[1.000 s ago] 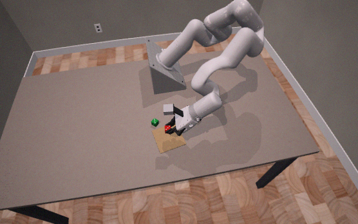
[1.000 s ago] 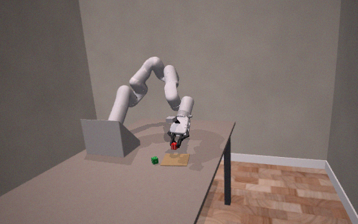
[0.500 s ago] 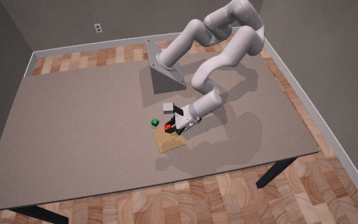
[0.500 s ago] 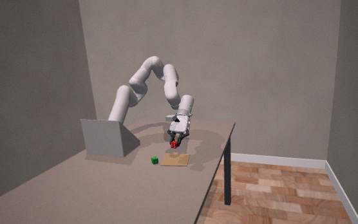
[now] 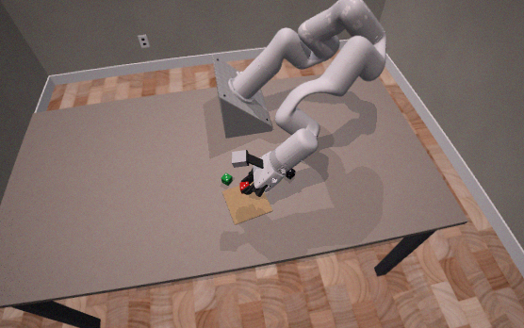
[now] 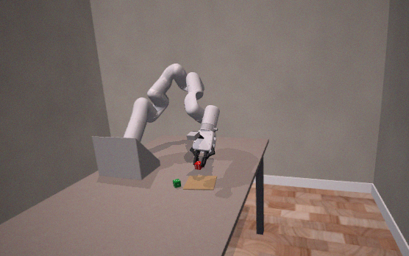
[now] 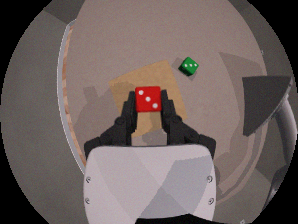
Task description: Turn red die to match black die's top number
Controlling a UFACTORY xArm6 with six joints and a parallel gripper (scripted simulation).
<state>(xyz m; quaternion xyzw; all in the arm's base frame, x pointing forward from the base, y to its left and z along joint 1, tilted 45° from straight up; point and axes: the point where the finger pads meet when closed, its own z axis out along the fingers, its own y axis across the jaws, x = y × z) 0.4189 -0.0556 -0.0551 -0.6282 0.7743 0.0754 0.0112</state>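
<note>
My hand is 1 cm to the left of the red die and 1 cm above it. Round my hand: black die (17 cm to the left, 9 cm below, 6 cm behind); then green die (10 cm behind, 9 cm below, 6 cm to the right); then tan mat (10 cm below, 1 cm to the right).
</note>
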